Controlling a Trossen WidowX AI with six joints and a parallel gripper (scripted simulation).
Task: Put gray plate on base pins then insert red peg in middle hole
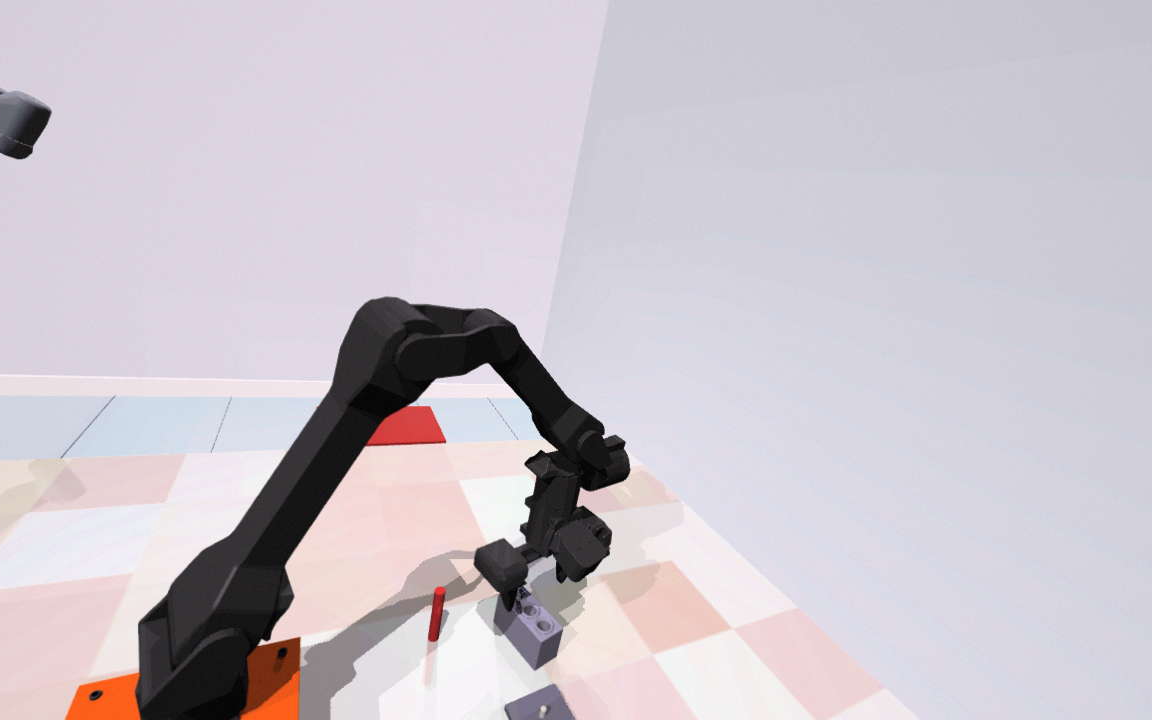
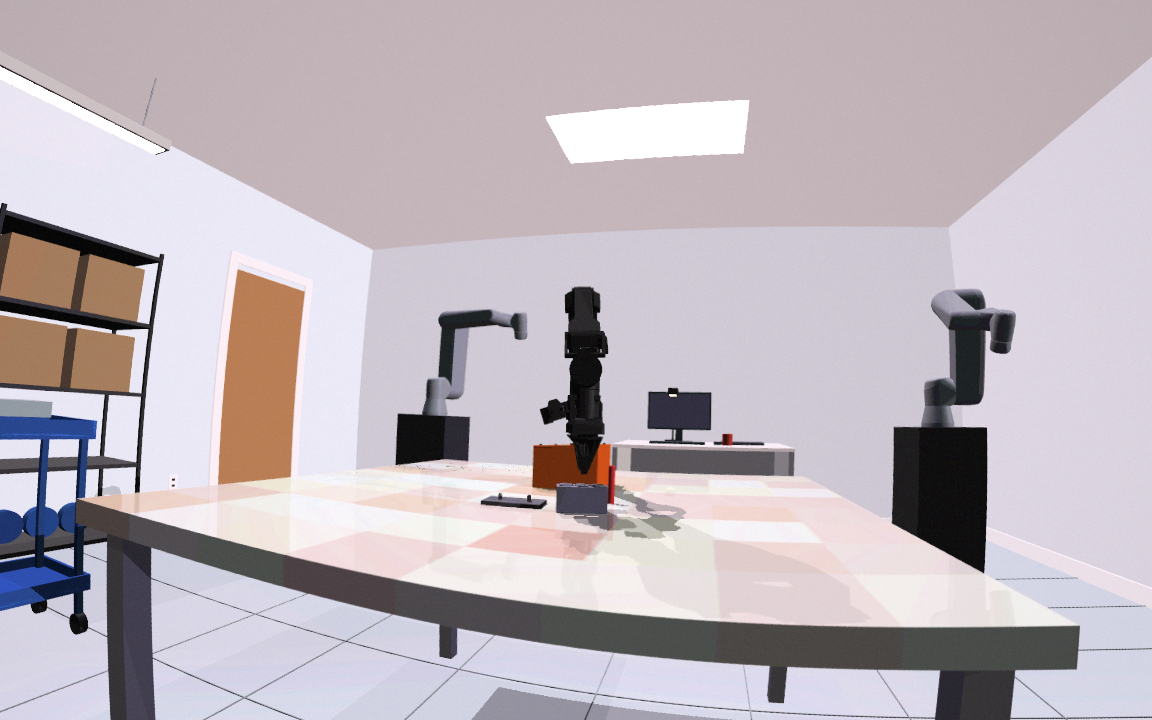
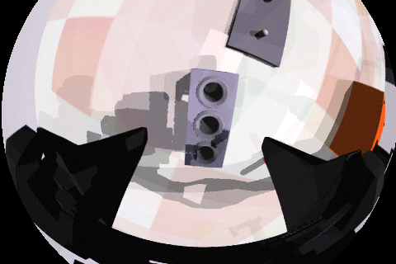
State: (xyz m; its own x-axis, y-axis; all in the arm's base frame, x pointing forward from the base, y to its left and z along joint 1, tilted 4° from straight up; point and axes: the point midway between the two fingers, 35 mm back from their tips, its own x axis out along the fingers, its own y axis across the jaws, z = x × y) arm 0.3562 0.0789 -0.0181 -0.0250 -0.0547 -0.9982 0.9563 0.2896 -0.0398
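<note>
My gripper tip is now 40 mm above the gray plate. From my gripper tip the other things lie so: base: 140 mm to the right, 70 mm below, 20 mm behind; then red peg: 120 mm behind, 40 mm to the left, 40 mm below.
</note>
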